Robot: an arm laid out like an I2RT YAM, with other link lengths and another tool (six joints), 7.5 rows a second.
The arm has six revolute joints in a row. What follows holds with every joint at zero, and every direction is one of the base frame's.
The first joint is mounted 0.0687 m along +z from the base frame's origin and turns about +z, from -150 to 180 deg.
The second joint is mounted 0.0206 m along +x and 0.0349 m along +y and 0.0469 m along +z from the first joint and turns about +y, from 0 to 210 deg.
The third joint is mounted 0.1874 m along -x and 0.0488 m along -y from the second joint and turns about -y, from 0 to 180 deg.
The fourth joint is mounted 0.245 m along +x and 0.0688 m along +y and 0.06 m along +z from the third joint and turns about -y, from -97 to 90 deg.
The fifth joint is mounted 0.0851 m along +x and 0.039 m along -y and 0.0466 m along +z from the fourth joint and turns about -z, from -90 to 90 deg.
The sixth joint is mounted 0.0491 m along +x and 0.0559 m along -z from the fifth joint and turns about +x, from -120 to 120 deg.
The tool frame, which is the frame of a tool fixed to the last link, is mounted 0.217 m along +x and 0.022 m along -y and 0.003 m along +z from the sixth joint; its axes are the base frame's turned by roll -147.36, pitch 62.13 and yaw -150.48 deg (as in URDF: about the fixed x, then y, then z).
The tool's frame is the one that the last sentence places.
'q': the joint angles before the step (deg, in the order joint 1, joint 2, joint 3, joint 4, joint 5, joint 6). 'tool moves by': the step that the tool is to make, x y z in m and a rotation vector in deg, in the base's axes. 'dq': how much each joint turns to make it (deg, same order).
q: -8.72, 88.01, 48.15, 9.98, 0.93, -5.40
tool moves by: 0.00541, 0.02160, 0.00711, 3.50, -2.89, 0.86
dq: 1.90, -0.81, -1.79, 3.35, -0.94, 3.89
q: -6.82, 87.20, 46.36, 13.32, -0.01, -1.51
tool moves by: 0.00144, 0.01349, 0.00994, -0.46, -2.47, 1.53
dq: 1.42, -1.66, -2.54, 3.39, -0.01, -0.22
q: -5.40, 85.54, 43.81, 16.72, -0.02, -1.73
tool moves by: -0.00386, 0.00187, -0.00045, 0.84, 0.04, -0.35
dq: 0.27, -1.21, -0.99, -0.34, 0.21, 1.02
